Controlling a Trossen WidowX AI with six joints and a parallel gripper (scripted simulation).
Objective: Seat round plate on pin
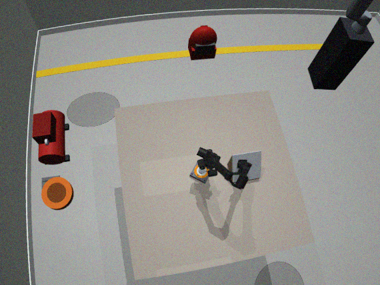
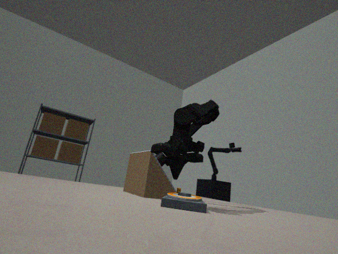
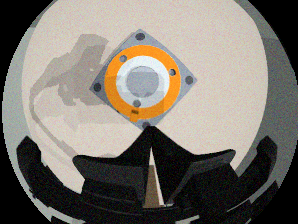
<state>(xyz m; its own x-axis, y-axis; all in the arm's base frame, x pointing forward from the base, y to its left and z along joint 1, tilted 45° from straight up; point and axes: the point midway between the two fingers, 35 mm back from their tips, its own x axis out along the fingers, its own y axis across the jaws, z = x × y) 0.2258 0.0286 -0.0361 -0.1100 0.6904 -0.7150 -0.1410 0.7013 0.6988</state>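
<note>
My gripper tip is 60 mm above the grey square base, 40 mm short of it and 20 mm to the right of it.
</note>
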